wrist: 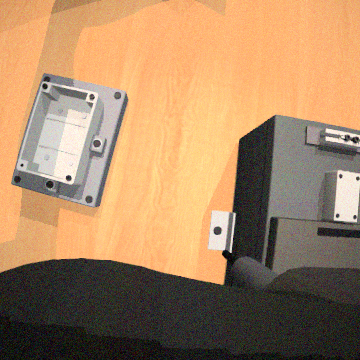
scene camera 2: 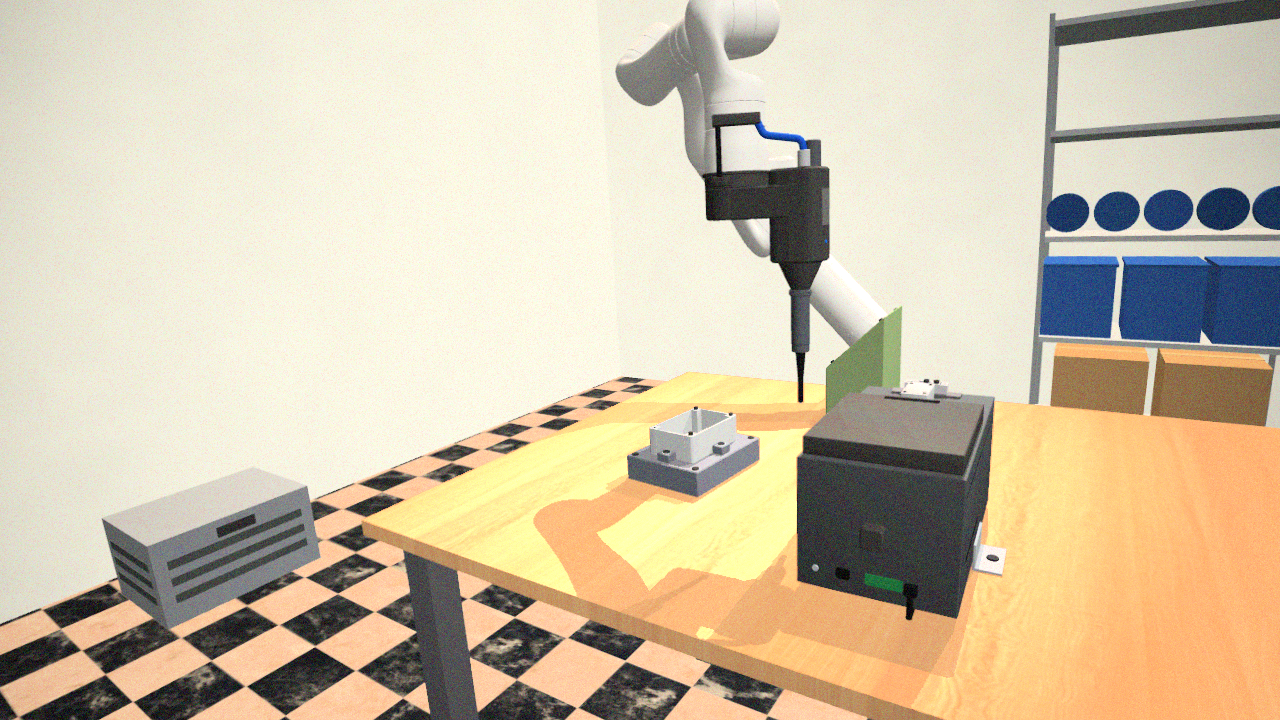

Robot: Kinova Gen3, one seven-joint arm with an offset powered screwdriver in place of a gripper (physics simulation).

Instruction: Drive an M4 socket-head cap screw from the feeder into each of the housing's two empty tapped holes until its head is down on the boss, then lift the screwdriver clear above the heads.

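Note:
The pale grey housing (scene camera 2: 693, 438) (wrist: 86, 167) sits open side up on a dark grey fixture plate (scene camera 2: 662, 476) (wrist: 111, 122). Dark screw heads show at three of its upper corners. The fourth corner (scene camera 2: 654, 428) (wrist: 22, 165), at lower left in the wrist view, shows a small dark hole. The dark screw feeder (scene camera 2: 881, 510) (wrist: 300, 165) has a rail with dark screws (wrist: 351, 138) at its outlet. My screwdriver (scene camera 2: 801, 399) (wrist: 226, 254) points straight down, its tip in the air apart from housing and feeder. Whether a screw is on the thin black bit is too small to tell.
A green panel (scene camera 2: 859, 371) stands behind the feeder. A white bracket (scene camera 2: 989, 561) (wrist: 216, 241) with a dark hole is at the feeder's side. A grey slatted box (scene camera 2: 214, 546) is left of the table (scene camera 2: 501, 528). A shelf rack (scene camera 2: 1047, 179) stands at the back right.

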